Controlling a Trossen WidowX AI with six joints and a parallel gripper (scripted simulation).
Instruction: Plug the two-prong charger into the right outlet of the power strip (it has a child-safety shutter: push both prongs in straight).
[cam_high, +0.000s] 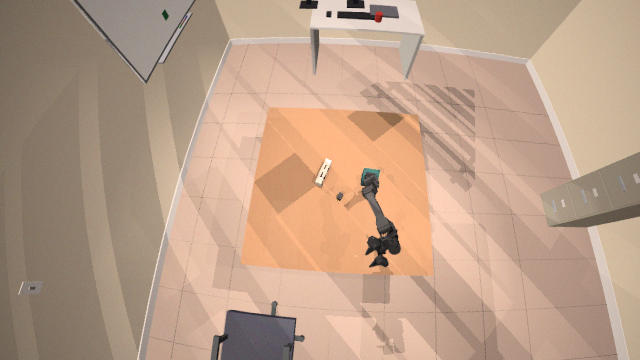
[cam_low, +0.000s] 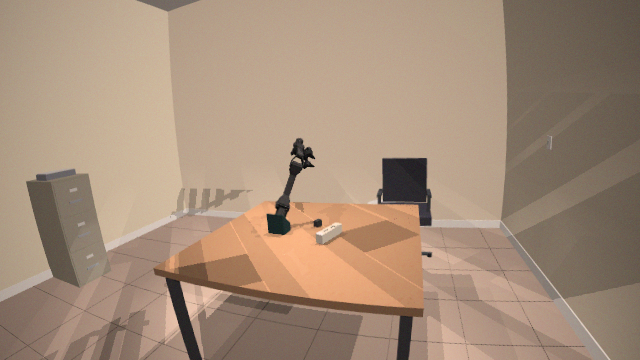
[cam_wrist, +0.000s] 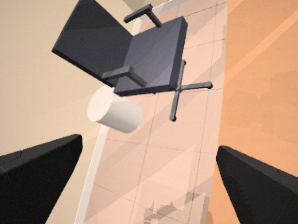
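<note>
My gripper tip is now 42 cm to the left of the dark two-prong charger, 32 cm above it and 20 cm short of it.
</note>
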